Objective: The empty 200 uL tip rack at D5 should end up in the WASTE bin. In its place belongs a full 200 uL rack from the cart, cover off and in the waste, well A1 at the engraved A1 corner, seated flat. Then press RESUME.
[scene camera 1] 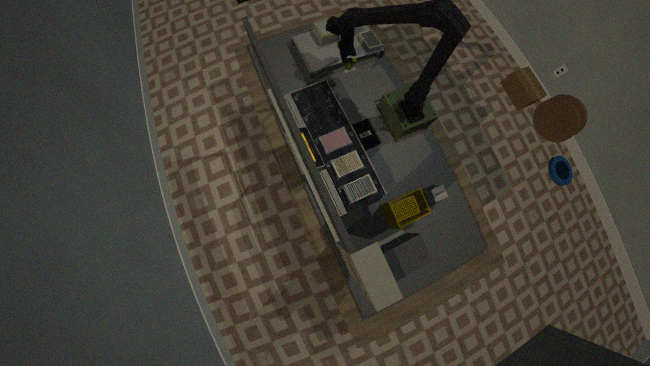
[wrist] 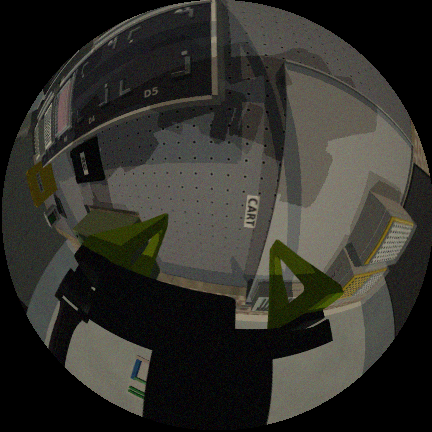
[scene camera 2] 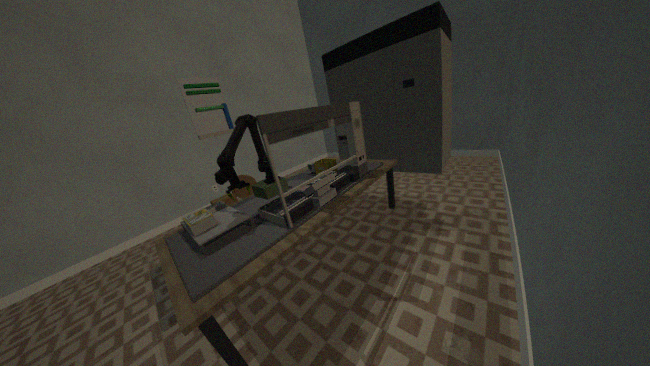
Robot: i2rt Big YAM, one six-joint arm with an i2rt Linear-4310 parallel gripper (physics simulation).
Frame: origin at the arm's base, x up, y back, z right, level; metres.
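Seen in the pictures: gripper, between the fingertips: (scene camera 1: 346, 62) (wrist: 222, 233) (scene camera 2: 242, 198); arm's base, origin of its link: (scene camera 1: 411, 110) (scene camera 2: 272, 180).
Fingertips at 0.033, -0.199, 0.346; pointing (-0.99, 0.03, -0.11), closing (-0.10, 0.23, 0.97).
Note:
Pixels of each thing's top centre, then the offset from my fingertips to it, as dx, dy, dz. "spot": a spot on its surface instead.
- cart, centre of its top: (wrist: 345, 244) (scene camera 1: 338, 40) (scene camera 2: 212, 219) -0.056, +0.053, +0.196
- yellow-edged rack box, centre of its top: (wrist: 396, 246) (scene camera 1: 324, 26) (scene camera 2: 199, 217) +0.009, -0.002, +0.263
- second rack box, centre of its top: (wrist: 362, 289) (scene camera 2: 194, 213) +0.009, +0.106, +0.264
- Slot D5, a spot on its surface: (wrist: 145, 70) spot: -0.063, -0.168, -0.102
- yellow waste bin, centre of its top: (scene camera 1: 410, 207) (wrist: 30, 189) (scene camera 2: 324, 160) +0.013, -0.051, -0.753
- perforated yellow rack, centre of its top: (scene camera 1: 405, 208) -0.030, -0.056, -0.752
- small pale box, centre of its top: (scene camera 1: 439, 193) (wrist: 47, 220) -0.018, +0.123, -0.757
- grey gridded item, centre of its top: (wrist: 282, 304) (scene camera 1: 370, 38) (scene camera 2: 213, 205) -0.031, +0.216, +0.131
- pink plate, centre of its top: (wrist: 60, 107) (scene camera 1: 335, 139) -0.049, -0.209, -0.343
- black box, centre of its top: (wrist: 81, 164) (scene camera 1: 365, 133) -0.108, -0.045, -0.353
- frame post, centre of its top: (scene camera 2: 263, 134) +0.357, -0.404, -0.038
My gripper (scene camera 1: 350, 64) (scene camera 2: 240, 193) (wrist: 222, 233) is open and empty, above the table beside the cart (scene camera 1: 320, 55) (scene camera 2: 227, 227) (wrist: 320, 220). One yellow-edged rack box (wrist: 392, 240) with pale wells stands on the cart; a second rack box (wrist: 365, 284), partly yellow, is beside it, partly behind my finger. Whether they have covers is too dim to tell. Slot D5 (wrist: 145, 70) shows a dark bare surface with corner brackets and no rack. The yellow waste bin (scene camera 1: 384, 212) (wrist: 36, 192) holds a perforated yellow rack (scene camera 1: 406, 207). A small pale box (scene camera 1: 439, 193) (wrist: 51, 216) stands beside the bin; RESUME is not readable.
A grey gridded item (scene camera 1: 370, 40) lies at the cart's near corner. The deck carries a pink plate (scene camera 1: 335, 140) and two racks (scene camera 1: 347, 164) (scene camera 1: 360, 188). A black box (scene camera 1: 366, 134) and the green arm base (scene camera 1: 395, 117) stand beside it. A frame post (scene camera 2: 278, 180) rises by the deck.

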